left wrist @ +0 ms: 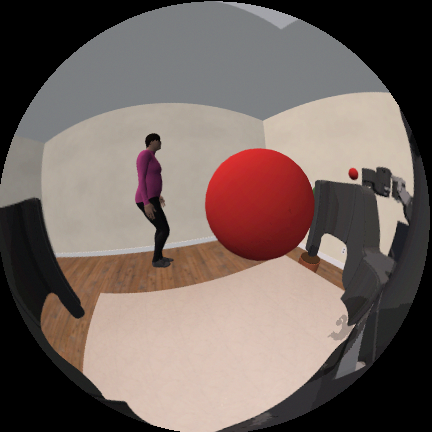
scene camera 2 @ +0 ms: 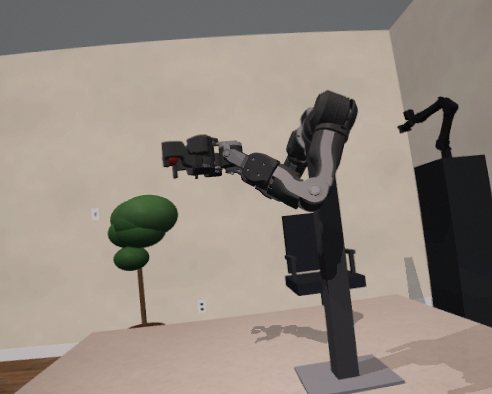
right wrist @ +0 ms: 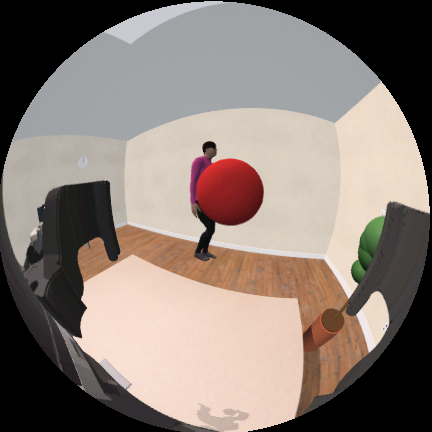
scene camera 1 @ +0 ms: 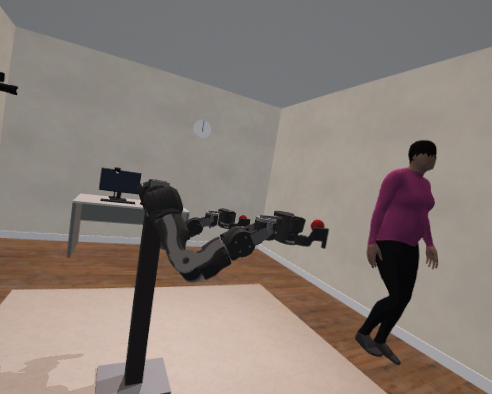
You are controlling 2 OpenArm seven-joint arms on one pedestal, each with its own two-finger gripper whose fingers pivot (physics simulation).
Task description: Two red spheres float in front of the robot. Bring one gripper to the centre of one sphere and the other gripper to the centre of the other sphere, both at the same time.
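Note:
A red sphere point(scene camera 1: 243, 218) point(scene camera 2: 173, 161) point(left wrist: 260, 204) floats at my left gripper point(scene camera 1: 242, 222) point(scene camera 2: 174, 168) point(left wrist: 195, 282), which is open and empty. In the left wrist view it looms large, right of centre, its edge against the right-hand finger. A finger hides part of it in scene camera 2. The other red sphere point(scene camera 1: 317, 225) point(left wrist: 353, 173) point(right wrist: 230, 192) floats at my right gripper point(scene camera 1: 320, 234) point(right wrist: 232, 285), which is open and empty. It is near centre in the right wrist view and smaller. In the left wrist view a small gap shows between it and the right gripper's fingers.
A person in a magenta top point(scene camera 1: 404, 207) point(left wrist: 149, 175) point(right wrist: 200, 180) stands beyond the grippers. A desk point(scene camera 1: 102, 202) with a monitor point(scene camera 1: 120, 181) is behind the arms. A plant point(scene camera 2: 145, 220) point(right wrist: 372, 245), a chair point(scene camera 2: 301, 243) and a dark cabinet point(scene camera 2: 450, 225) stand around the room.

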